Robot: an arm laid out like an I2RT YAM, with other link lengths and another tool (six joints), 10 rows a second.
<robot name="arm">
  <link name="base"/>
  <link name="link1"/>
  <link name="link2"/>
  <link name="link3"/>
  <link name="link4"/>
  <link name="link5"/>
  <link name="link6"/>
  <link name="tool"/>
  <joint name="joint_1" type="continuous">
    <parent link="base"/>
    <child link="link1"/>
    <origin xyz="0 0 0.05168" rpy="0 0 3.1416"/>
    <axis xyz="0 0 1"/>
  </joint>
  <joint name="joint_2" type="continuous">
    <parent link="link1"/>
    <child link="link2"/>
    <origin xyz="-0.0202 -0.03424 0.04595" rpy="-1.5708 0 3.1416"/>
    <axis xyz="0 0 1"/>
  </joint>
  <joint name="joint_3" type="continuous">
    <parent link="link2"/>
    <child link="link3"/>
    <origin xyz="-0.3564 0 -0.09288" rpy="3.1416 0 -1.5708"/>
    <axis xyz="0 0 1"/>
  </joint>
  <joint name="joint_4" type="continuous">
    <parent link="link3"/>
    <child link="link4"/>
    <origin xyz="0.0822 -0.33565 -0.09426" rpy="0 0 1.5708"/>
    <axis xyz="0 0 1"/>
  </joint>
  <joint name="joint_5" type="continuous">
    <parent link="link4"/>
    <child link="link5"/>
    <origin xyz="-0.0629 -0.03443 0.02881" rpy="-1.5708 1.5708 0"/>
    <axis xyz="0 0 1"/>
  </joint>
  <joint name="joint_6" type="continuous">
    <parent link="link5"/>
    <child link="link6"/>
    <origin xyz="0 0.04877 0.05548" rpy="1.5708 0 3.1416"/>
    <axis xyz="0 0 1"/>
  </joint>
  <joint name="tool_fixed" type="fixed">
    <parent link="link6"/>
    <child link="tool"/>
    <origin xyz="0.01 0.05 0.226" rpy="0 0.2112 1.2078"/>
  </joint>
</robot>
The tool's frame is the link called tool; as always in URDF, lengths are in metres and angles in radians. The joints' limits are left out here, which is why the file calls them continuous.
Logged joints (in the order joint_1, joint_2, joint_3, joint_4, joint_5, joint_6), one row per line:
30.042 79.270 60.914 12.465 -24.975 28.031
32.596 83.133 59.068 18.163 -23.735 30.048
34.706 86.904 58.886 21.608 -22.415 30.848
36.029 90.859 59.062 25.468 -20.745 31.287
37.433 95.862 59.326 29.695 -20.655 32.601
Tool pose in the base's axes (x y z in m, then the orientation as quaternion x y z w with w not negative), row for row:
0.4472 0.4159 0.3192 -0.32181 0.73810 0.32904 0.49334
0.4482 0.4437 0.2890 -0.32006 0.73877 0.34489 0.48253
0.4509 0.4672 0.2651 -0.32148 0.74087 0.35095 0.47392
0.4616 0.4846 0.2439 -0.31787 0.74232 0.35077 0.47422
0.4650 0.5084 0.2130 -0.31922 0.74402 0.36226 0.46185
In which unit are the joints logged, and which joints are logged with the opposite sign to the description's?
The joints are logged in degrees. Opposite sign: none.
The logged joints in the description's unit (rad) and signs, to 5 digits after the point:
0.52433 1.38352 1.06315 0.21756 -0.43590 0.48923
0.56891 1.45094 1.03093 0.31700 -0.41425 0.52444
0.60573 1.51676 1.02775 0.37713 -0.39122 0.53840
0.62882 1.58579 1.03083 0.44450 -0.36207 0.54606
0.65333 1.67311 1.03543 0.51828 -0.36050 0.56899

